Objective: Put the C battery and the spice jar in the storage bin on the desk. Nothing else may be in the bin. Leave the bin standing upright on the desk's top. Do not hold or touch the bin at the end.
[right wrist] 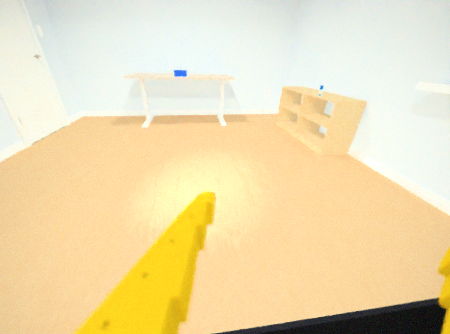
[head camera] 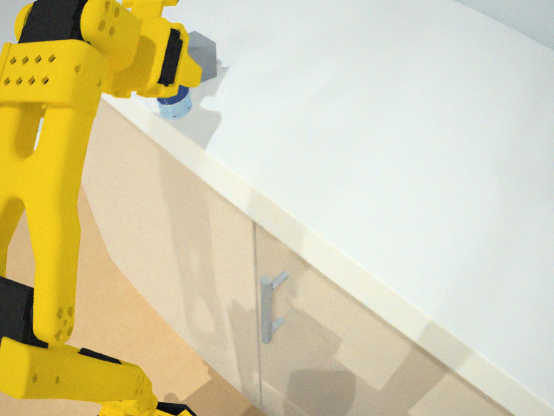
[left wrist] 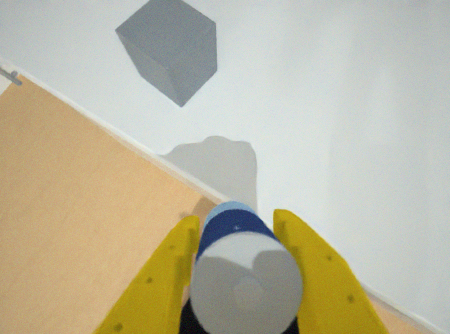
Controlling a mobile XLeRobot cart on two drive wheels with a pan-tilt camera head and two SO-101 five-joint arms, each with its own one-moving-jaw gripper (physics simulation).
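Places are measured from the left arm's base along level axes (x right, y ahead, z up), in millimetres.
Pixels of known places: left hand, its tool point: (head camera: pixel 159 79) (left wrist: pixel 198 229); right hand, its tool point: (right wrist: pixel 214 203).
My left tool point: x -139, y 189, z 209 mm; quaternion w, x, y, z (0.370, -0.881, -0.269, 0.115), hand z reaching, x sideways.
Observation:
Ahead of a thing's pixels: the offset from my left tool point to its top centre. Level surfaces: height alone.
My left gripper (left wrist: pixel 236 219) is shut on the C battery @(dx +15, dy +1, dz +25 mm) (left wrist: pixel 242 269), a cylinder with a dark blue band, a light blue far end and a grey cap with a small nub. In the head view the gripper (head camera: pixel 176 74) holds the battery (head camera: pixel 175 104) upright over the front edge of a white counter top @(dz -74 mm) (head camera: pixel 378 135). My right gripper (right wrist: pixel 324 231) is open and empty above the floor. Far across the room a blue storage bin (right wrist: pixel 180 73) stands on a desk (right wrist: pixel 180 77). A small blue and white spice jar (right wrist: pixel 321 90) stands on a low shelf unit (right wrist: pixel 320 117).
A grey cube @(dx -85, dy +85, dz -30 mm) (left wrist: pixel 169 50) sits on the counter beyond the battery, and also shows in the head view (head camera: pixel 203 53). The cabinet below has a door with a grey handle (head camera: pixel 268 308). A white door (right wrist: pixel 24 72) is at the left of the room.

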